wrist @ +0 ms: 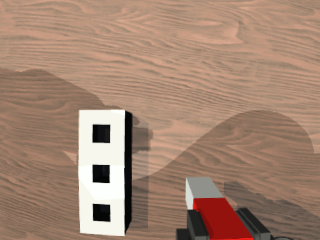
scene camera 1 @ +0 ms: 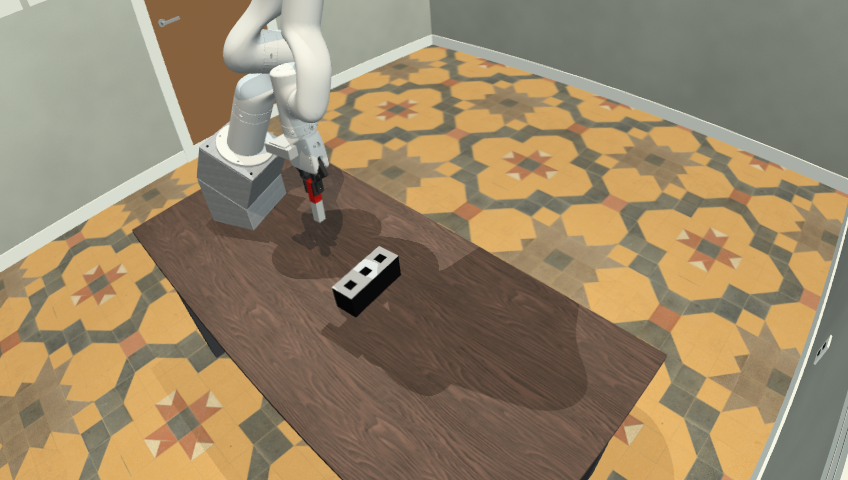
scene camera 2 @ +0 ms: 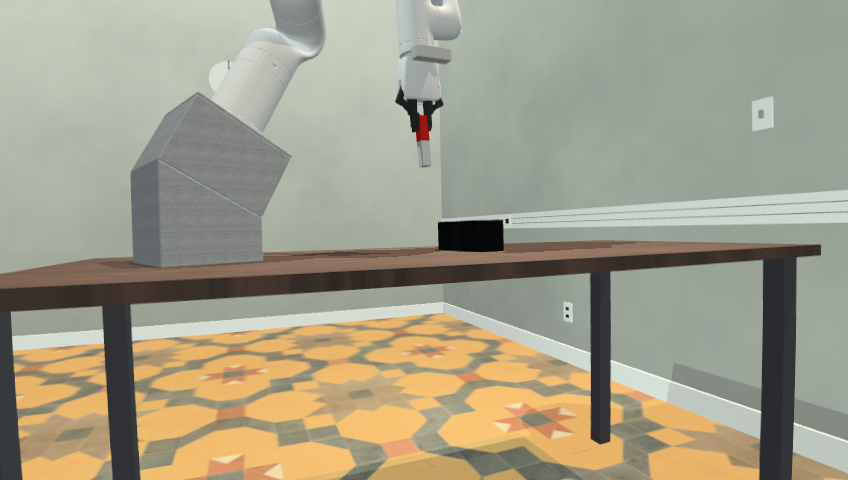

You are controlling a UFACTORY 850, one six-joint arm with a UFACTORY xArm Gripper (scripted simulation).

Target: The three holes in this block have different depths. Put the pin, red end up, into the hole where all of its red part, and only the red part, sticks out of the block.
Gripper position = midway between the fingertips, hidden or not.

In view: my gripper [scene camera 2: 421, 131] and a black block [scene camera 1: 366, 286].
The black block shows as well in scene camera 2 [scene camera 2: 468, 235]. My gripper shows as well in scene camera 1 [scene camera 1: 315, 191].
